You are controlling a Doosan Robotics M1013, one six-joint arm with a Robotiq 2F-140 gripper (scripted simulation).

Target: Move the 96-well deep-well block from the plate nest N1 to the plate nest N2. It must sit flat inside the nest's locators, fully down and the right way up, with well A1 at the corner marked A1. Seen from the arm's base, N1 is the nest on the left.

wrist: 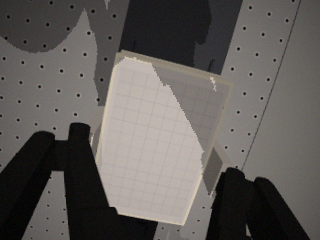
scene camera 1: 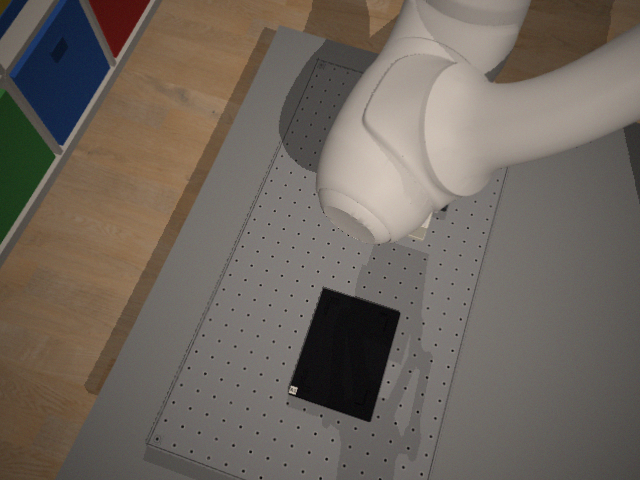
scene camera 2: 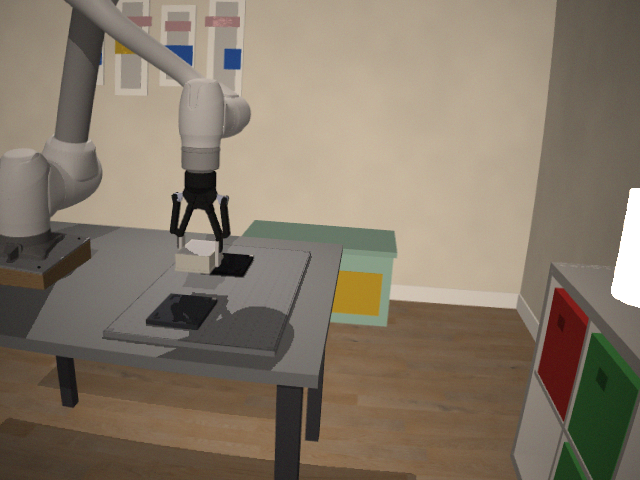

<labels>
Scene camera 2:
gripper: 200, 263
cream 96-well deep-well block: 198, 256
</labels>
